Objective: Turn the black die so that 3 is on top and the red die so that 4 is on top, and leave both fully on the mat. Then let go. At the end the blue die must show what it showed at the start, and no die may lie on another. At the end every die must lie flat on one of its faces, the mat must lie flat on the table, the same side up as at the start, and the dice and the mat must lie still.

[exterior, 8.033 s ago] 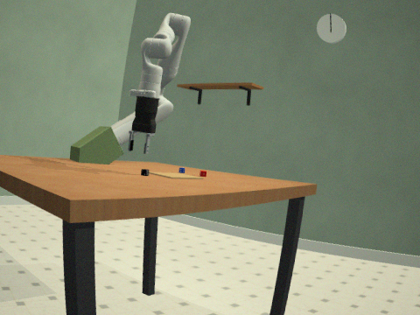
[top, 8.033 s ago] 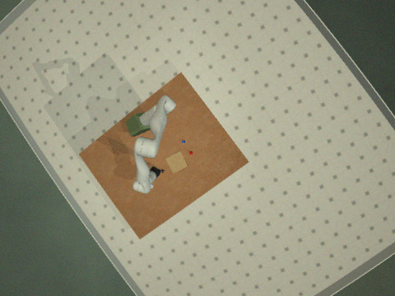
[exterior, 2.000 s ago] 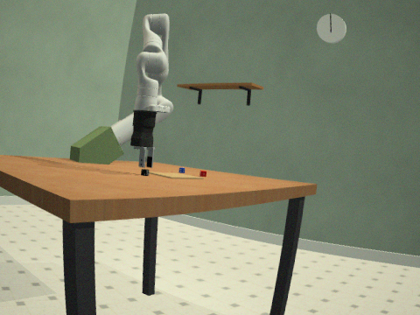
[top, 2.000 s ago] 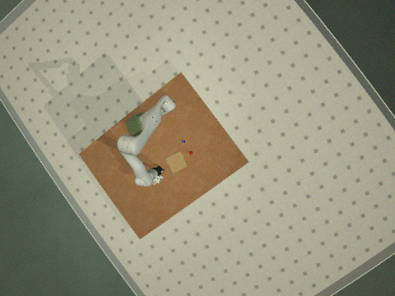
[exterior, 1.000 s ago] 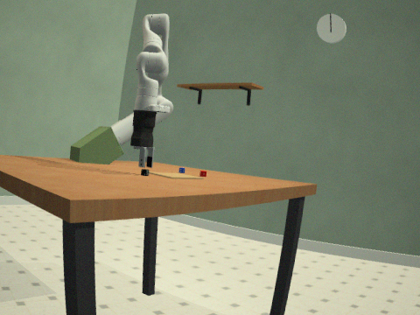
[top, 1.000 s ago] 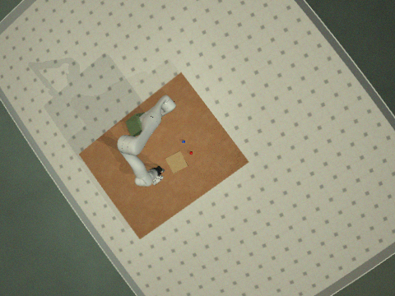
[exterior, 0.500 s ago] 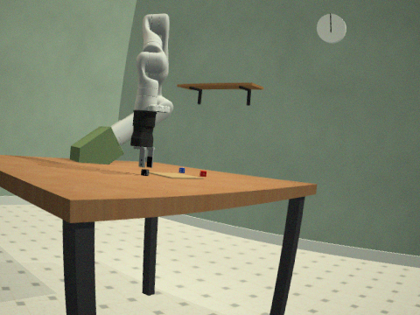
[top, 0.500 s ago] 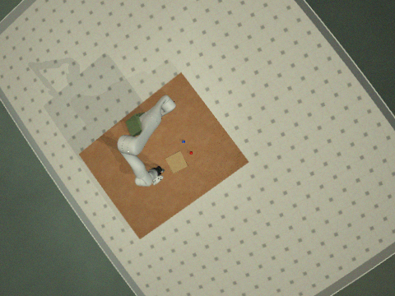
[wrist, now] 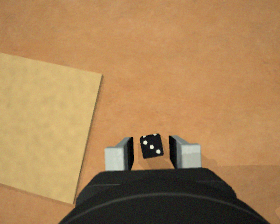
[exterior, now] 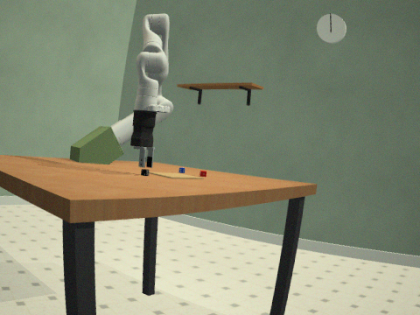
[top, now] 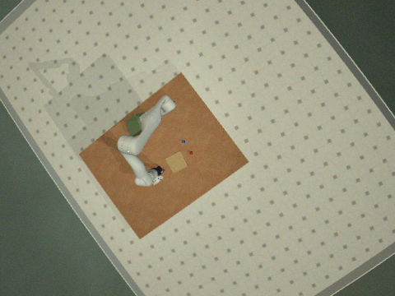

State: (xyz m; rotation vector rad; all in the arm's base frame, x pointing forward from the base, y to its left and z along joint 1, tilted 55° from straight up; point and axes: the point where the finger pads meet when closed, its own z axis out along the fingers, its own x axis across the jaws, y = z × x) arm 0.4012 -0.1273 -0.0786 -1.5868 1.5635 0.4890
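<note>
The black die is 3 cm below my hand. The rest, counted from my hand: tan mat 14 cm to the left, 4 cm below; blue die 10 cm behind, 28 cm to the left, 3 cm below; red die 1 cm ahead, 28 cm to the left, 3 cm below.
</note>
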